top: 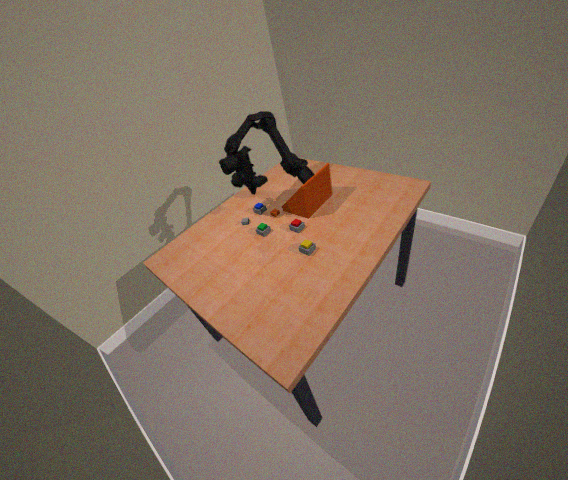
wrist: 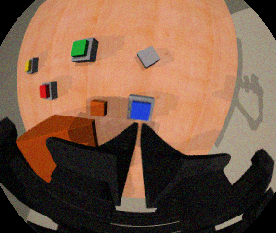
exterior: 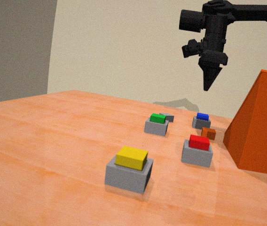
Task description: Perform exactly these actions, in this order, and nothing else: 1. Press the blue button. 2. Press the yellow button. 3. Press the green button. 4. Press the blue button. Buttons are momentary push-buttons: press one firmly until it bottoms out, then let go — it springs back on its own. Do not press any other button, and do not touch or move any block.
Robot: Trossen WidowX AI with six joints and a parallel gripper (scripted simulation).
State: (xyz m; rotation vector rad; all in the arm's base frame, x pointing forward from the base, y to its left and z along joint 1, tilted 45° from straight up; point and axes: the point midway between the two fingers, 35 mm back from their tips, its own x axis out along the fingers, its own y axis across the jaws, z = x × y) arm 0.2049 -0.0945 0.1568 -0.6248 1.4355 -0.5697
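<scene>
The blue button is 10 mm behind my gripper tip and 70 mm below it. Also, from my gripper tip: green button (100 mm ahead, 130 mm to the left, 70 mm below); small grey block (100 mm ahead, 100 mm below); small orange block (20 mm behind, 90 mm to the left, 100 mm below).
</scene>
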